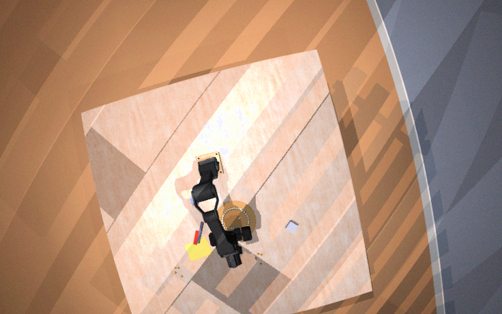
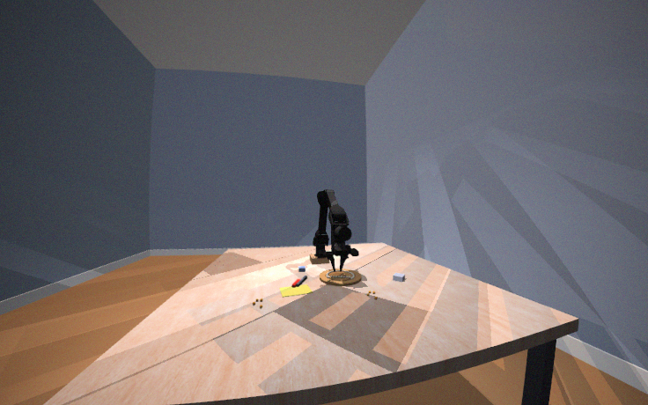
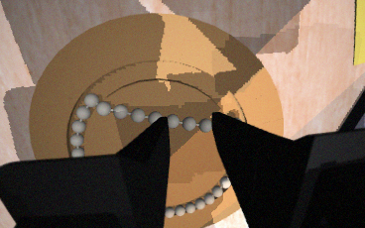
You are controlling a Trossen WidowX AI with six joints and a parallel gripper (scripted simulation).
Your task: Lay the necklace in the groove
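Now: gripper tip 4 cm past the round bead board, 4 cm above it and 3 cm to the right of it. From my gripper tip the other things lie so: blue block 21 cm behind, 11 cm to the right, 4 cm below; yellow note 20 cm to the right, 4 cm below, 3 cm ahead; red marker 17 cm to the right, 4 cm below, 4 cm behind.
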